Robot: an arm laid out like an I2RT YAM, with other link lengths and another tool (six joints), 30 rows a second.
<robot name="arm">
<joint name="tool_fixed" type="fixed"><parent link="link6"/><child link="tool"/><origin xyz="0.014 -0.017 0.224" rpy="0 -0.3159 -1.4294"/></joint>
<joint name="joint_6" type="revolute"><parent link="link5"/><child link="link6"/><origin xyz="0.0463 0 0.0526" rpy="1.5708 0 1.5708"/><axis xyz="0 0 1"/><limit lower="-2.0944" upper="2.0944"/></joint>
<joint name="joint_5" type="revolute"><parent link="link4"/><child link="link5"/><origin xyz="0.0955 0.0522 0.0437" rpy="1.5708 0 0"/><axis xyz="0 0 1"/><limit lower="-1.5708" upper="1.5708"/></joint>
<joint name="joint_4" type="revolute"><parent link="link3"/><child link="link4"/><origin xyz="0.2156 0.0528 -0.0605" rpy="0 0 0"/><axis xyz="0 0 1"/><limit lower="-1.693" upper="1.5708"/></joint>
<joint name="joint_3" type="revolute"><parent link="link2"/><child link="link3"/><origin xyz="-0.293 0 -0.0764" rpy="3.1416 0 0"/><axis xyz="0 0 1"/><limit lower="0" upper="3.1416"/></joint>
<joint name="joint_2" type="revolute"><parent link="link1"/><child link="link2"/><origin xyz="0.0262 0.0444 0.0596" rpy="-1.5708 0 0"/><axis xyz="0 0 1"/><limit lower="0" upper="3.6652"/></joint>
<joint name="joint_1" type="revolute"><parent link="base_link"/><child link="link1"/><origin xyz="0 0 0.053" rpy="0 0 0"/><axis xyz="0 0 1"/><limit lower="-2.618" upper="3.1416"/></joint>
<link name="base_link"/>
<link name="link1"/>
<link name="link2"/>
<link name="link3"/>
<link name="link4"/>
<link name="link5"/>
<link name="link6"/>
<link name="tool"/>
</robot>
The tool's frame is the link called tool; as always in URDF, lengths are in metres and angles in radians.
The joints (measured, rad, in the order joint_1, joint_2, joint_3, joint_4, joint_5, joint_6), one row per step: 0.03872 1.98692 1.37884 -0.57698 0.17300 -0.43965; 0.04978 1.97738 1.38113 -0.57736 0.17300 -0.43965; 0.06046 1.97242 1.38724 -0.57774 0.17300 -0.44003; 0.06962 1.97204 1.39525 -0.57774 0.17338 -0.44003; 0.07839 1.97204 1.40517 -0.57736 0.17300 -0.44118; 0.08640 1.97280 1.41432 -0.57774 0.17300 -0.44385; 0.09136 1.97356 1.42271 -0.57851 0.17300 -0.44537; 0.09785 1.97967 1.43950 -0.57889 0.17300 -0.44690; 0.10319 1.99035 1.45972 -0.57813 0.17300 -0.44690; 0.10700 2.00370 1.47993 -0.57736 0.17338 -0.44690; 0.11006 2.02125 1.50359 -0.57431 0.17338 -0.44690; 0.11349 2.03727 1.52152 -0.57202 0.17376 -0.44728; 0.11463 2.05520 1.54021 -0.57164 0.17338 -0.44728
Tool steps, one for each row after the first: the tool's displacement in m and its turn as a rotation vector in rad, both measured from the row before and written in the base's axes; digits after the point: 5 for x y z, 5 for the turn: 0.00259 0.00574 0.00537 0.00051 -0.01144 0.01106; 0.00338 0.00565 0.00460 0.00044 -0.01062 0.01102; 0.00352 0.00484 0.00319 0.00020 -0.00839 0.00901; 0.00427 0.00499 0.00378 0.00063 -0.01008 0.00996; 0.00354 0.00454 0.00304 -0.00047 -0.00762 0.01040; 0.00301 0.00291 0.00270 -0.00005 -0.00663 0.00632; 0.00571 0.00402 0.00335 0.00030 -0.01005 0.00785; 0.00676 0.00355 0.00260 0.00103 -0.01025 0.00534; 0.00638 0.00264 0.00124 0.00046 -0.00762 0.00364; 0.00785 0.00254 0.00079 0.00099 -0.00911 0.00306; 0.00561 0.00245 -0.00087 -0.00005 -0.00417 0.00359; 0.00504 0.00132 -0.00205 0.00046 -0.00109 0.00132
